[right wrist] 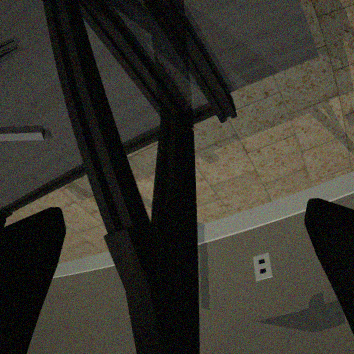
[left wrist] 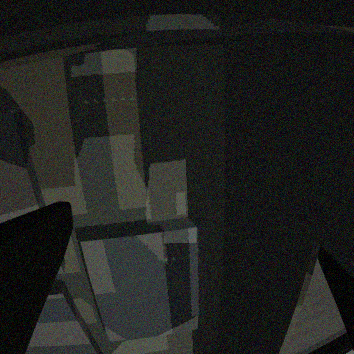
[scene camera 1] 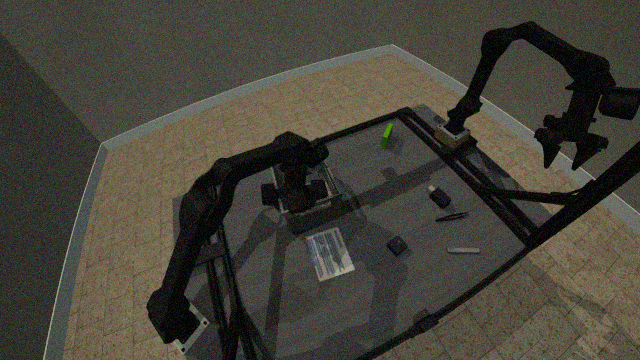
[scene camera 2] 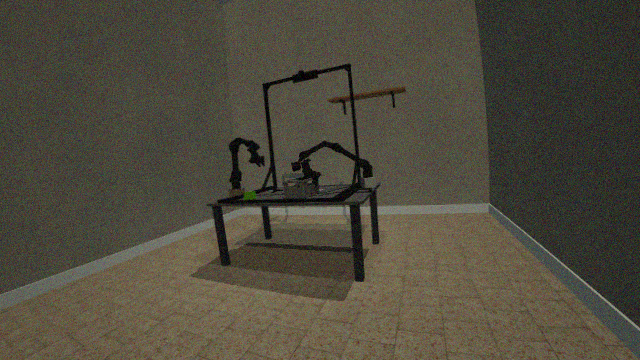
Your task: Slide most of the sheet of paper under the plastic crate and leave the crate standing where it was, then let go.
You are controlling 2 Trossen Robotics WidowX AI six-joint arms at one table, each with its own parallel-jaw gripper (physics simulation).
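The white sheet of paper (scene camera 1: 330, 254) with blue-grey stripes lies flat on the table, its upper edge close to the near wall of the crate; whether they touch is unclear. The clear, dark-edged plastic crate (scene camera 1: 317, 218) (scene camera 2: 299, 188) stands upright, partly hidden by my left arm. My left gripper (scene camera 1: 297, 202) (scene camera 2: 314, 184) (left wrist: 195, 220) is open and empty, low at the crate; its fingertips are hidden in scene camera 1. A large dark surface fills much of the left wrist view. My right gripper (scene camera 1: 561, 165) (scene camera 2: 261, 164) (right wrist: 186, 216) is open and empty, raised off to the right.
A green block (scene camera 1: 387, 136) (scene camera 2: 249, 195) stands beyond the crate. A small black object (scene camera 1: 397, 245) lies right of the paper. Farther right are a black stick-like device (scene camera 1: 440, 196), thin black tweezers (scene camera 1: 452, 217) and a grey bar (scene camera 1: 463, 250) (right wrist: 22, 136). Dark frame rails border the table.
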